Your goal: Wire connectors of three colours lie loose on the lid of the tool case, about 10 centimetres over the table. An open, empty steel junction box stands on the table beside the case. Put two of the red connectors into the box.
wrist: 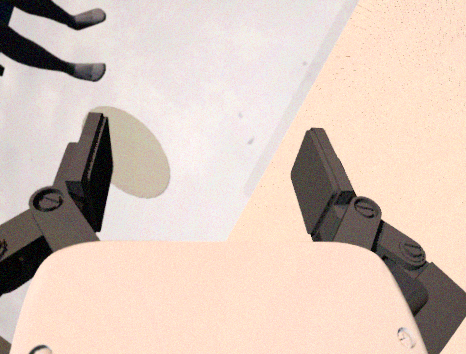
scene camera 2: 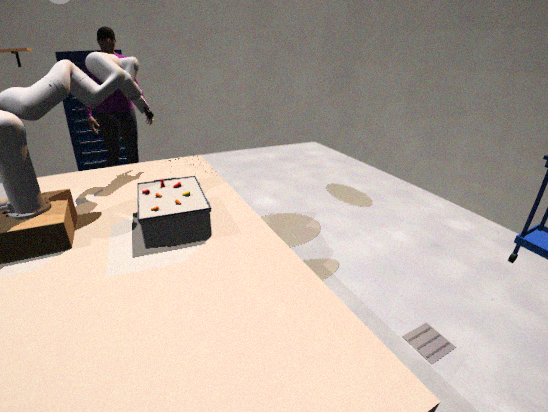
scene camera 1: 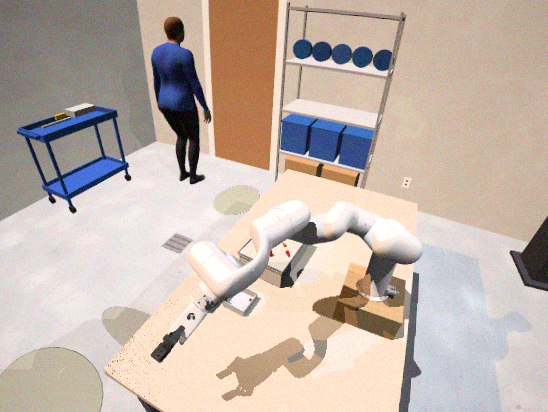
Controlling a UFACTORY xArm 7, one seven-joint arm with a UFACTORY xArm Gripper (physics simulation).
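Pixels of known places: gripper, fingertip midpoint: (wrist: 207,145) (scene camera 2: 146,111) (scene camera 1: 161,350); arm's base, link origin: (scene camera 2: 29,208) (scene camera 1: 372,290).
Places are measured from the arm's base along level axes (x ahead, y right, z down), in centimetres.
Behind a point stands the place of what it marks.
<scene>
The tool case (scene camera 1: 280,263) @[x 38.3, y 0.5, z 0.3 cm] (scene camera 2: 177,228) @[x 41.7, y 26.7, z 5.3 cm] stands on the table with a pale lid. In scene camera 2, three red connectors (scene camera 2: 145,192) @[x 36.7, y 7.7, z -0.6 cm] (scene camera 2: 162,183) @[x 43.6, y 3.9, z -1.2 cm] (scene camera 2: 177,185) @[x 48.2, y 6.9, z -0.6 cm] lie apart at the lid's far side; the middle one looks upright. Red connectors (scene camera 1: 288,253) @[x 36.7, y 6.5, z -0.8 cm] (scene camera 1: 271,253) @[x 43.4, y 3.2, z -1.2 cm] also show in scene camera 1, where the arm hides part of the lid. The open steel junction box (scene camera 1: 251,306) @[x 43.8, y -17.4, z 9.7 cm] stands beside the case, partly behind the arm; its inside looks empty. My gripper (scene camera 1: 161,350) @[x 51.9, y -56.8, z -18.2 cm] (wrist: 207,145) @[x 51.9, y -56.8, z -18.2 cm] is open and empty, above the table's near left edge, away from box and case.
Three orange connectors (scene camera 2: 158,195) @[x 40.1, y 11.9, z -0.4 cm] (scene camera 2: 155,208) @[x 37.0, y 21.4, z -0.4 cm] (scene camera 2: 178,202) @[x 44.6, y 20.5, z -0.3 cm] and a yellow connector (scene camera 2: 186,194) @[x 48.7, y 15.8, z -0.3 cm] share the lid. The arm's wooden base block (scene camera 1: 372,317) @[x -1.2, y -11.6, z 1.6 cm] (scene camera 2: 37,235) @[x 2.2, y 12.6, z 3.9 cm] stands on the table. A person in blue (scene camera 1: 175,75) stands beyond the table, near a blue cart (scene camera 1: 87,176).
</scene>
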